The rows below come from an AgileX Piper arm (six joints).
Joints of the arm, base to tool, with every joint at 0 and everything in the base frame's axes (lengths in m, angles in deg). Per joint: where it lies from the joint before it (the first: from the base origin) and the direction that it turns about. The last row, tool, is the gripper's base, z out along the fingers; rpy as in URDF.
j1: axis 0 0 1 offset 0.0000 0.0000 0.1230
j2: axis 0 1 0 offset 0.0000 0.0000 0.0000
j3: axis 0 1 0 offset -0.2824 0.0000 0.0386
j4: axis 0.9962 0 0.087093 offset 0.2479 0.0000 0.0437
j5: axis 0 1 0 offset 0.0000 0.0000 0.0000
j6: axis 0.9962 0 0.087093 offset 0.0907 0.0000 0.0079
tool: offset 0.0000 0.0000 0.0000 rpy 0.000 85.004 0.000
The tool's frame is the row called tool.
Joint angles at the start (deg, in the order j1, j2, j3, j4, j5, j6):
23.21, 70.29, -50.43, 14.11, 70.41, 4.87
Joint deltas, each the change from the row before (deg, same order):
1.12, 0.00, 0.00, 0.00, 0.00, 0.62
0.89, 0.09, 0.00, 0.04, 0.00, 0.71
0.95, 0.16, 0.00, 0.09, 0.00, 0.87
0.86, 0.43, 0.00, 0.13, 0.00, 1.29
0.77, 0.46, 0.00, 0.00, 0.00, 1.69
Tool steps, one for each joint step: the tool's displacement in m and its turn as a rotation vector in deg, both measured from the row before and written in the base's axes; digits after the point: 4 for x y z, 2 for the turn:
-0.0019, 0.0034, 0.0000, -0.01, 0.15, 0.52
-0.0014, 0.0028, -0.0003, -0.01, 0.27, 0.19
-0.0014, 0.0031, -0.0005, -0.01, 0.40, 0.08
-0.0007, 0.0032, -0.0014, -0.12, 0.76, -0.42
-0.0005, 0.0028, -0.0016, -0.28, 0.82, -0.87

